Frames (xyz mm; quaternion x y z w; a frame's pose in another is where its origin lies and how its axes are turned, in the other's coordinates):
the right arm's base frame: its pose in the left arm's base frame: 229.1 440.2 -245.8 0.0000 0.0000 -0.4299 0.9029
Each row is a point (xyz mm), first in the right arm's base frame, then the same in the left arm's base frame.
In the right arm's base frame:
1: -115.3 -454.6 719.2
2: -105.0 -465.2 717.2
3: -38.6 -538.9 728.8
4: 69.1 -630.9 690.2
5: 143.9 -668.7 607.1
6: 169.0 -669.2 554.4
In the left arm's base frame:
1: -196.5 243.1 473.4
2: -198.2 228.5 471.4
3: -213.6 130.4 483.0
4: -217.1 -11.2 444.4
5: -199.3 -93.0 361.3
6: -183.9 -112.8 308.6

